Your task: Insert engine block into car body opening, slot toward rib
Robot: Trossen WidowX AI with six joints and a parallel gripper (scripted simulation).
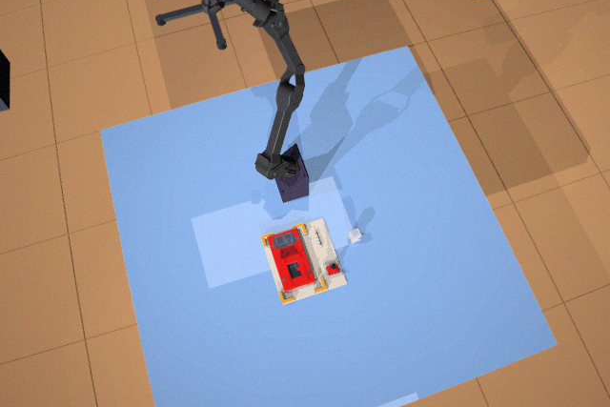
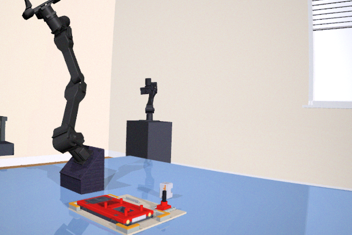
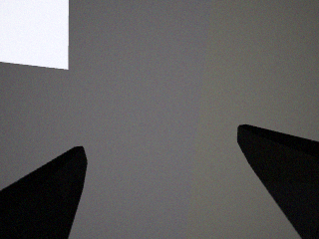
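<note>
The grey engine block lies 56 cm ahead of my gripper tip, 29 cm to the left of it and 75 cm below it. Also, from my gripper tip: dark peg (65 cm ahead, 18 cm to the left, 74 cm below).
</note>
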